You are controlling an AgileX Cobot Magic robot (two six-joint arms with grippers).
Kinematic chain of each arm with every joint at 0, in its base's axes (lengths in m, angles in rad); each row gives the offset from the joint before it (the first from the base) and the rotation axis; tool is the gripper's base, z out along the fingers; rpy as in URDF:
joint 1: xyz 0 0 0.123 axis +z
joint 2: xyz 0 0 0 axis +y
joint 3: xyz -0.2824 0 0.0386 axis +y
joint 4: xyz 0.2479 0 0.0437 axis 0.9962 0 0.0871
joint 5: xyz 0 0 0 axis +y
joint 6: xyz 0.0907 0 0.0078 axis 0.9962 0 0.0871
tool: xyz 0 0 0 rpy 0 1.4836 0
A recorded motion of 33 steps. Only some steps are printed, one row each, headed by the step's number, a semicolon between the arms.
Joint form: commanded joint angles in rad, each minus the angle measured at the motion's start. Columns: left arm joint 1, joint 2, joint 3, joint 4, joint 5, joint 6; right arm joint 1, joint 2, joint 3, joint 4, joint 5, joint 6.
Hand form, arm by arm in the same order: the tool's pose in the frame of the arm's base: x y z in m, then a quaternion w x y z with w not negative. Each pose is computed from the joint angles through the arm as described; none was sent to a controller.
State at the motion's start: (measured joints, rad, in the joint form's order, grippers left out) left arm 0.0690 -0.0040 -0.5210 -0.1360 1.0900 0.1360; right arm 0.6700 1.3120 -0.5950 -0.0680 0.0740 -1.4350
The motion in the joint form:
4: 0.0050 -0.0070 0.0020 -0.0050 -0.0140 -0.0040; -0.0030 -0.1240 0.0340 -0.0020 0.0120 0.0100
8: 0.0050 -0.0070 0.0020 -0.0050 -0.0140 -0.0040; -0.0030 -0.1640 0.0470 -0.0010 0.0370 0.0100
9: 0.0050 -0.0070 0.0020 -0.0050 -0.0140 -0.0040; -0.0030 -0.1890 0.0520 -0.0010 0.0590 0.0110
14: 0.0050 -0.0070 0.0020 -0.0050 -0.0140 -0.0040; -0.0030 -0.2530 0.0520 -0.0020 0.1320 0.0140
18: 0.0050 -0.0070 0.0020 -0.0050 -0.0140 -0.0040; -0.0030 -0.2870 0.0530 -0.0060 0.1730 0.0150
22: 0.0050 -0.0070 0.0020 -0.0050 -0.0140 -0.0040; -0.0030 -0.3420 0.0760 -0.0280 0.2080 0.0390
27: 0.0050 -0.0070 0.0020 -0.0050 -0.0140 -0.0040; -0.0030 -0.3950 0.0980 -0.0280 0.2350 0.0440
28: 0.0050 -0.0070 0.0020 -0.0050 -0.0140 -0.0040; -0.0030 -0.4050 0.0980 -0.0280 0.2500 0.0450
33: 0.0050 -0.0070 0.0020 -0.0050 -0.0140 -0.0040; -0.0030 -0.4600 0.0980 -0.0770 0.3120 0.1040
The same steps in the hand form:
4: -0.0090 -0.0120 0.2817 0.53092 0.02887 0.84678 -0.01580; 0.1814 0.1421 0.2359 0.41570 -0.78500 0.42019 -0.18552
8: -0.0090 -0.0120 0.2817 0.53092 0.02887 0.84678 -0.01580; 0.1752 0.1370 0.2392 0.41635 -0.78416 0.42075 -0.18631
9: -0.0090 -0.0120 0.2817 0.53092 0.02887 0.84678 -0.01580; 0.1714 0.1339 0.2416 0.41539 -0.78414 0.42172 -0.18633
14: -0.0090 -0.0120 0.2817 0.53092 0.02887 0.84678 -0.01580; 0.1625 0.1263 0.2498 0.41113 -0.78474 0.42480 -0.18628
18: -0.0090 -0.0120 0.2817 0.53092 0.02887 0.84678 -0.01580; 0.1574 0.1218 0.2534 0.40702 -0.78637 0.42547 -0.18689
22: -0.0090 -0.0120 0.2817 0.53092 0.02887 0.84678 -0.01580; 0.1485 0.1138 0.2543 0.40480 -0.78516 0.42877 -0.18926
27: -0.0090 -0.0120 0.2817 0.53092 0.02887 0.84678 -0.01580; 0.1399 0.1067 0.2550 0.40659 -0.78282 0.43110 -0.18982
28: -0.0090 -0.0120 0.2817 0.53092 0.02887 0.84678 -0.01580; 0.1383 0.1053 0.2556 0.40444 -0.78334 0.43242 -0.18923
33: -0.0090 -0.0120 0.2817 0.53092 0.02887 0.84678 -0.01580; 0.1311 0.0969 0.2606 0.39968 -0.77813 0.44353 -0.19509

